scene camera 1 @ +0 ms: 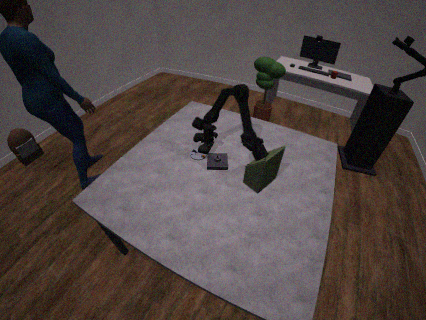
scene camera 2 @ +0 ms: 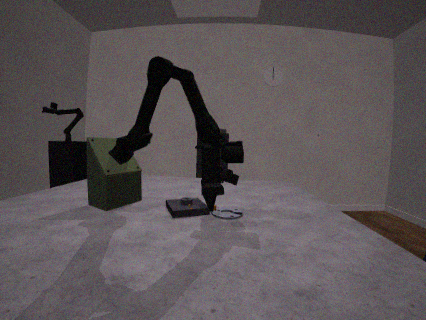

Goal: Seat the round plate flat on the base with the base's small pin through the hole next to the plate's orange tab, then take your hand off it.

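Places are measured from the arm's base along level axes (x left, y back, z up), in millimetres.
Pixels of known places: gripper, between the fingertips: (scene camera 1: 208, 152) (scene camera 2: 211, 211); arm's base, origin of its link: (scene camera 1: 262, 157) (scene camera 2: 119, 155).
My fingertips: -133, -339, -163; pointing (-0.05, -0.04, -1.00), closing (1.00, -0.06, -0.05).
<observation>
For each thing: its top centre in the pictures, then the offset to it from my fingertips, as dx, dy, dz. Level surfaces: height alone.
- round plate, centre of its top: (scene camera 2: 227, 207) (scene camera 1: 198, 151) +23, -58, +6
- base, centre of its top: (scene camera 2: 186, 198) (scene camera 1: 217, 157) +59, +79, +25
- pale table top, height of its surface: dz -17
The round plate (scene camera 1: 198, 158) (scene camera 2: 228, 218) is pale and lies on the table beside the base, apart from it. Its orange tab (scene camera 2: 215, 207) shows on the side near the base, right at the fingertips. The base (scene camera 1: 212, 165) (scene camera 2: 188, 212) is a dark square block with a raised round hub (scene camera 2: 187, 201) on top and a small orange mark; its small pin is too small to make out. My gripper (scene camera 1: 203, 150) (scene camera 2: 210, 207) points down, low at the plate's base-side edge. It is shut with nothing held, and it partly hides the plate's edge.
The arm's foot sits on a green sloped block (scene camera 1: 262, 172) (scene camera 2: 115, 187) on the other side of the base. The pale table top (scene camera 1: 200, 215) (scene camera 2: 300, 260) carries all of these. A person (scene camera 1: 47, 90) stands beyond the table's left edge in scene camera 1.
</observation>
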